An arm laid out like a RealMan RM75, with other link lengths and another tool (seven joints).
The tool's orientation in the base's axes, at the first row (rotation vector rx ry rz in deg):
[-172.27 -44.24 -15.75]
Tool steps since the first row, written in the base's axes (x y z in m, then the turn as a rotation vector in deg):
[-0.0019 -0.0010 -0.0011 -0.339 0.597 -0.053]
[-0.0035 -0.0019 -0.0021 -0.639 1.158 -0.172]
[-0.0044 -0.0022 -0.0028 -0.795 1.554 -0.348]
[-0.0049 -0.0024 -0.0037 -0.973 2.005 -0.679]
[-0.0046 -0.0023 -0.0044 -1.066 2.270 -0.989]
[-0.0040 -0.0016 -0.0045 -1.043 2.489 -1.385]
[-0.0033 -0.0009 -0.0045 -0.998 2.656 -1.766]
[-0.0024 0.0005 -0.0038 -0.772 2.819 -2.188]
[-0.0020 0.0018 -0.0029 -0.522 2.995 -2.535]
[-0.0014 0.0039 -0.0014 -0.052 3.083 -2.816]
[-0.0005 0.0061 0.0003 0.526 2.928 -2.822]
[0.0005 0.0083 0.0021 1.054 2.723 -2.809]
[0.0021 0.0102 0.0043 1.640 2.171 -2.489]
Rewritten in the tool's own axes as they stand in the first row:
[-0.0023 -0.0001 0.0007 -0.017 -0.687 0.037]
[-0.0043 -0.0001 0.0014 -0.030 -1.326 0.143]
[-0.0053 -0.0002 0.0019 -0.007 -1.751 0.318]
[-0.0060 -0.0003 0.0027 -0.004 -2.239 0.645]
[-0.0058 -0.0003 0.0034 -0.013 -2.522 0.953]
[-0.0050 -0.0006 0.0037 0.041 -2.710 1.361]
[-0.0041 -0.0009 0.0038 0.092 -2.843 1.755]
[-0.0025 -0.0017 0.0034 0.290 -2.885 2.218]
[-0.0014 -0.0026 0.0026 0.528 -2.926 2.613]
[0.0004 -0.0041 0.0014 0.925 -2.783 2.972]
[0.0025 -0.0056 0.0000 1.348 -2.370 3.063]
[0.0048 -0.0070 -0.0014 1.708 -1.936 3.122]
[0.0074 -0.0079 -0.0032 2.007 -1.164 2.866]

